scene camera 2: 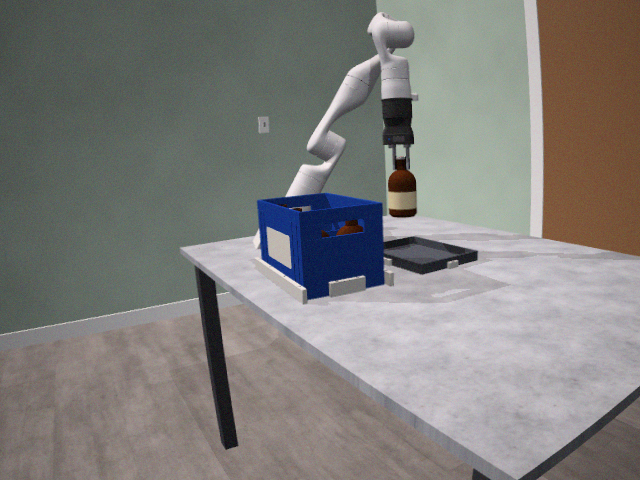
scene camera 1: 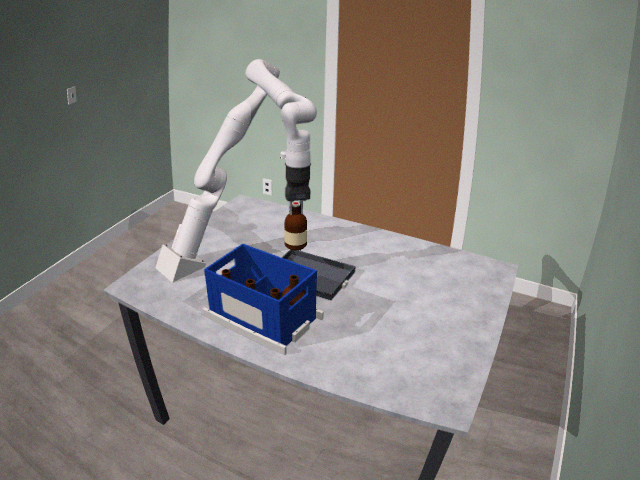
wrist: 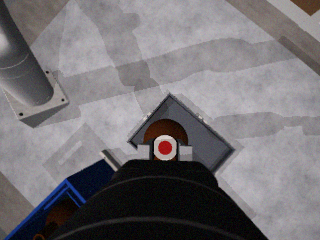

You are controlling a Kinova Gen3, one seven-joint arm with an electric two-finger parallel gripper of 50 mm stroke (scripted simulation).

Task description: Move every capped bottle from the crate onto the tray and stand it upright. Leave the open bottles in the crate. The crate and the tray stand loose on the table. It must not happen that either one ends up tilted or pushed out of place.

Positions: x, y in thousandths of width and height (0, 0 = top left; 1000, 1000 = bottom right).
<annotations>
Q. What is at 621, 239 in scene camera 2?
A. My gripper.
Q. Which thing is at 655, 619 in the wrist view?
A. A dark tray.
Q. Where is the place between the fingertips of my gripper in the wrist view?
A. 517, 610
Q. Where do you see a dark tray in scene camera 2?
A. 655, 532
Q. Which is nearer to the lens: the brown capped bottle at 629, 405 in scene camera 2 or the blue crate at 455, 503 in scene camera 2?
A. The blue crate.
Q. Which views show the brown capped bottle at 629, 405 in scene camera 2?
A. Scene camera 2, scene camera 1 and the wrist view: all of them.
</annotations>
